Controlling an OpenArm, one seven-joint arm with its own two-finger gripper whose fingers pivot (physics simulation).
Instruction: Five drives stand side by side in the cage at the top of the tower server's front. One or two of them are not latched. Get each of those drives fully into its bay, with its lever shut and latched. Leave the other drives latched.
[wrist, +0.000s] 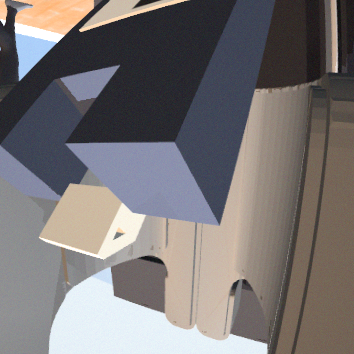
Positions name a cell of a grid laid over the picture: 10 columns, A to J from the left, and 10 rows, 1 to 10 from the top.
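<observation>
I can see a drive lever for you, it's at (E4), and my gripper (G6) is there as well.
</observation>
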